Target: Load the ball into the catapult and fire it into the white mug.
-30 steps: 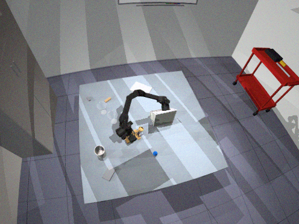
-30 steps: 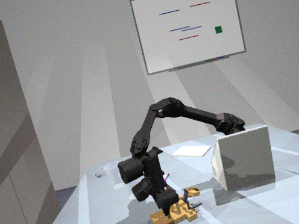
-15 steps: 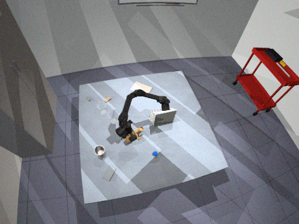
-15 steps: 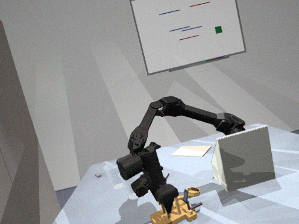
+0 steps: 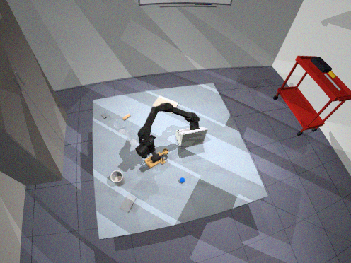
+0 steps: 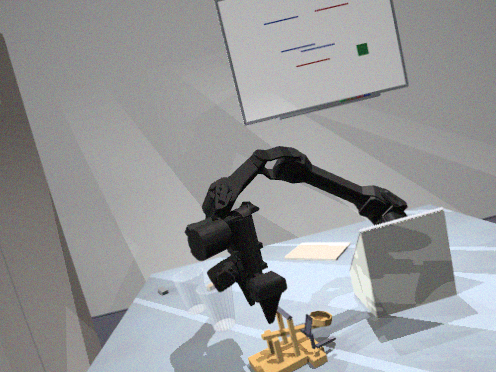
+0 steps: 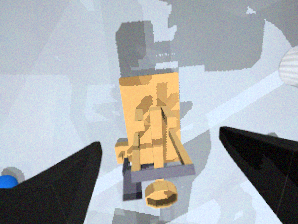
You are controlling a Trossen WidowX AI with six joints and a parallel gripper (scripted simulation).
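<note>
My gripper tip is 7 cm past the wooden catapult, 1 cm to the left of it and 7 cm above it. The rest, counted from my gripper tip: white mug 28 cm ahead, 8 cm to the left, 9 cm below; then blue ball 18 cm behind, 22 cm to the left, 10 cm below; then grey flat plate 25 cm ahead, 27 cm to the left, 12 cm below.
</note>
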